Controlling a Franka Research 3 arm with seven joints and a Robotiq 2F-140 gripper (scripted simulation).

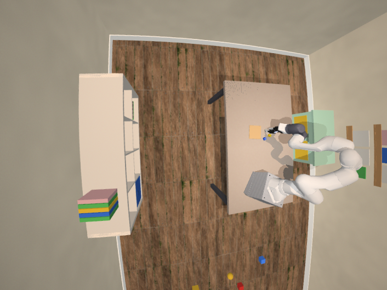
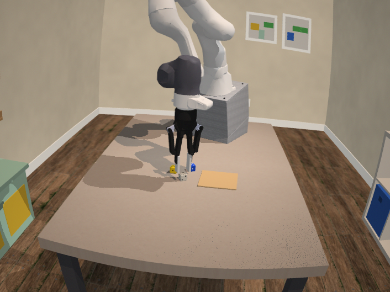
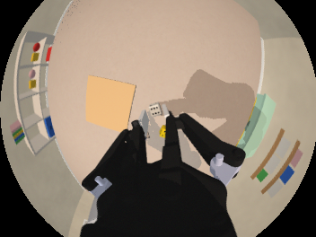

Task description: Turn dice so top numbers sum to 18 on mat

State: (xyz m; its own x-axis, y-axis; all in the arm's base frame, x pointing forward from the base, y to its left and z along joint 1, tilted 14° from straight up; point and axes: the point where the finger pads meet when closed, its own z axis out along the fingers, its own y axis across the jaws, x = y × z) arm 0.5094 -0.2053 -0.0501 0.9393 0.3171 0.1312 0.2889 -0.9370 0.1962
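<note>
Right now the white die is 50 mm below my hand. The rest, counted from my hand: blue die: 80 mm behind, 50 mm below, 40 mm to the left; then yellow die: 60 mm behind, 50 mm below, 30 mm to the right; then mat: 130 mm to the left, 60 mm below, 10 mm ahead.
</note>
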